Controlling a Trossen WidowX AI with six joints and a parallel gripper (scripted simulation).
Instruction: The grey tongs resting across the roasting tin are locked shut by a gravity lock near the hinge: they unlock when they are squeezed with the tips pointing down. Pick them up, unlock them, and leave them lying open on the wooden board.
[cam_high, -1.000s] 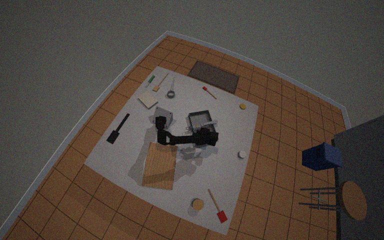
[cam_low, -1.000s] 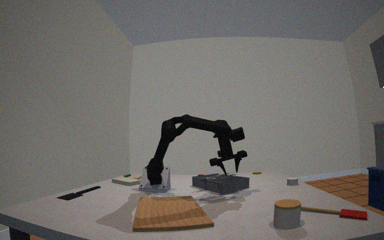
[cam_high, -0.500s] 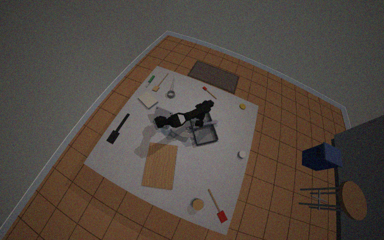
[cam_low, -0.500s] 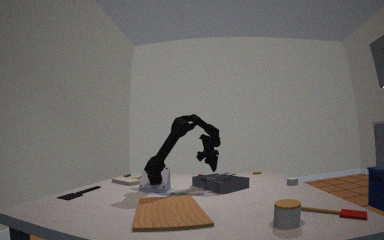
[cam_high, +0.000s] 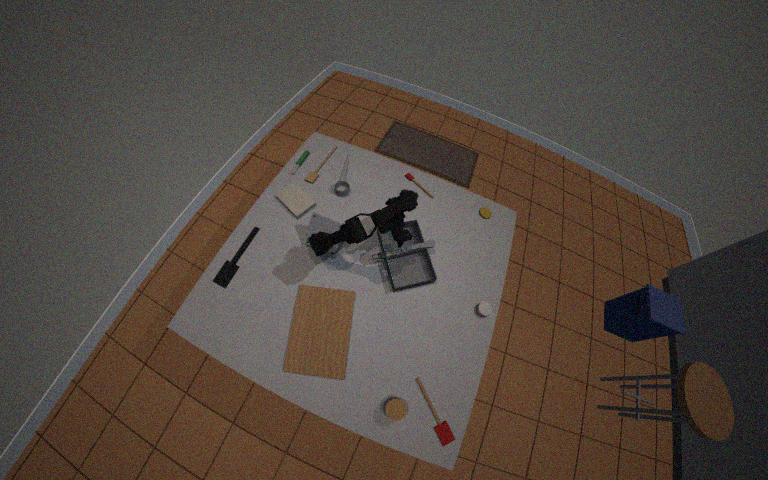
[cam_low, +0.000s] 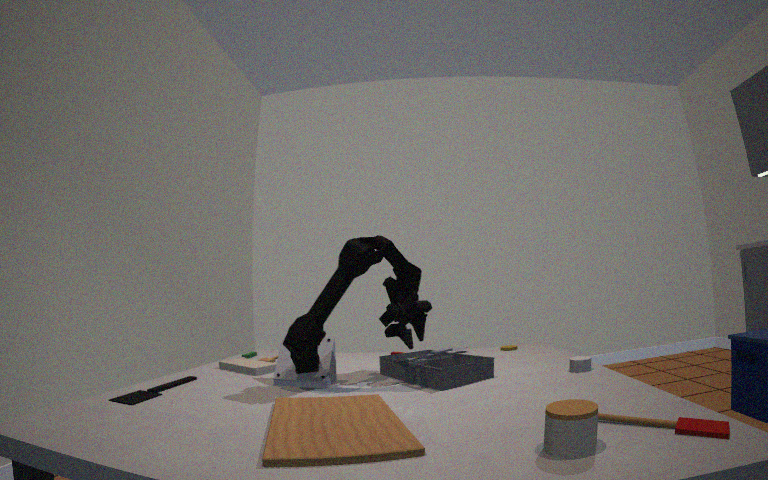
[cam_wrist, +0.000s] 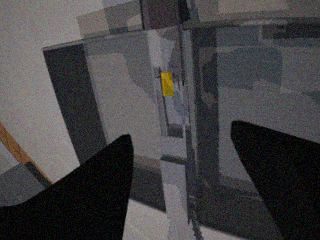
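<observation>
My gripper tip is 3 cm to the left of the yellow lock and 3 cm above it. Also, from my gripper tip: roasting tin (5 cm ahead, 7 cm below); then white cylinder (46 cm ahead, 16 cm to the right, 8 cm below); then wooden board (20 cm behind, 43 cm to the right, 9 cm below).
</observation>
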